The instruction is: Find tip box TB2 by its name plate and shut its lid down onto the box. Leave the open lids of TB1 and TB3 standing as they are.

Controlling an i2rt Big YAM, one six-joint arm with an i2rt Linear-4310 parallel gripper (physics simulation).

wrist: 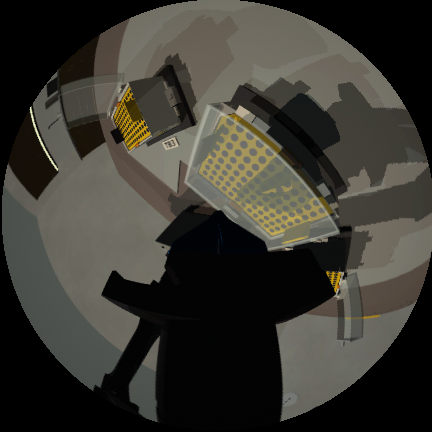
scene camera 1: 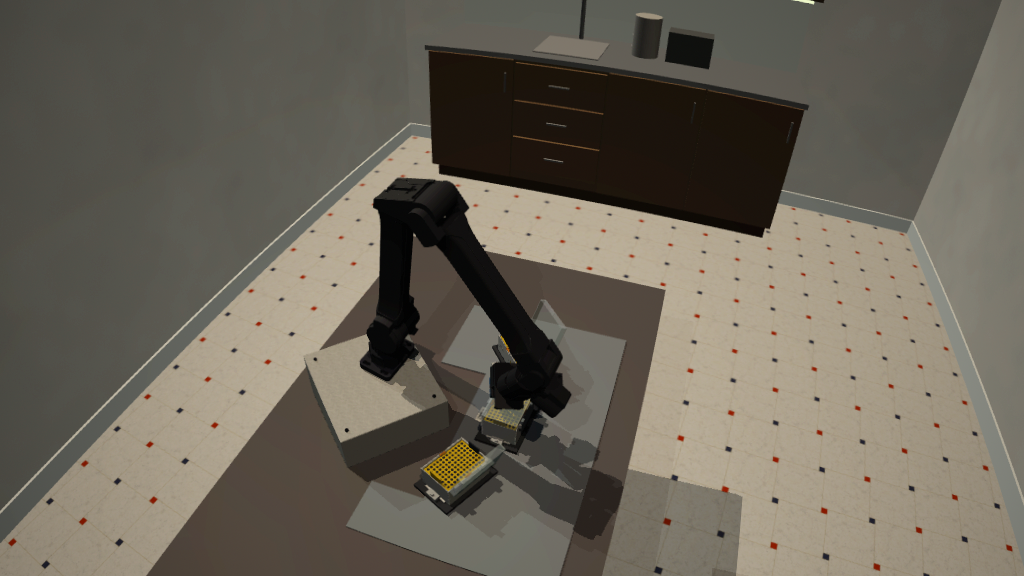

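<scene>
The middle tip box has its clear lid over the yellow rack; the lid looks down, but I cannot tell if it is fully seated. Its name plate is not readable. Box TB3 shows its plate in the wrist view; its clear lid stands open. At the scene view's front, another box has its lid open; its plate is unreadable. My gripper is shut and empty, close by the middle box's lid edge; I cannot tell whether it touches.
The far box is partly hidden behind my arm, its open lid rising beside it. The boxes stand on a grey mat. My arm's base stands on a pale block. A brown cabinet stands at the back.
</scene>
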